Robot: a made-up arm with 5 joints.
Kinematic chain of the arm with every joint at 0, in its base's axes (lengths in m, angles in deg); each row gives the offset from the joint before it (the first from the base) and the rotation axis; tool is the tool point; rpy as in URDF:
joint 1: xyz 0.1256 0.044 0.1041 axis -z
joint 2: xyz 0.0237 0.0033 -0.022 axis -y
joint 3: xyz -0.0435 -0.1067 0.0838 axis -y
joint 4: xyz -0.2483 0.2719 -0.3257 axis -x
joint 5: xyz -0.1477 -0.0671 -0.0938 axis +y
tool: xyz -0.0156 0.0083 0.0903 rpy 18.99 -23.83 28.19
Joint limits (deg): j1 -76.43..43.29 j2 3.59..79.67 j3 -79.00..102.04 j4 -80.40..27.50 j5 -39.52..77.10
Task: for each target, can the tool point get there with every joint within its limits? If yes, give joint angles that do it. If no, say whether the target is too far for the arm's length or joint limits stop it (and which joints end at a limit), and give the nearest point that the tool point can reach.
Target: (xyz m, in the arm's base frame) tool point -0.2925 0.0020 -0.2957
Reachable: yes | joints -22.88 23.51 -12.86 -33.96 -9.72
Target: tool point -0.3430 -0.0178 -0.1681
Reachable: yes | joints -21.03 35.17 -38.35 13.15 18.26
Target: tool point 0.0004 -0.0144 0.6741
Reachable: no: joint limits stop it (at a limit: joint 2, joint 3, joint 4) | nearest point -0.2758 -0.1432 0.4999 | short by 0.351 m
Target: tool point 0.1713 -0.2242 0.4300
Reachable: no: joint limits stop it (at a limit: joint 1, joint 2, joint 3, joint 4, joint 5) | nearest point 0.3574 -0.0516 0.4139 | short by 0.254 m
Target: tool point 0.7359 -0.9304 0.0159
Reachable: no: too far | nearest point 0.5961 -0.2350 0.0511 | short by 0.710 m
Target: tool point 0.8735 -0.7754 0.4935
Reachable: no: too far | nearest point 0.5916 -0.2053 0.2670 | short by 0.675 m
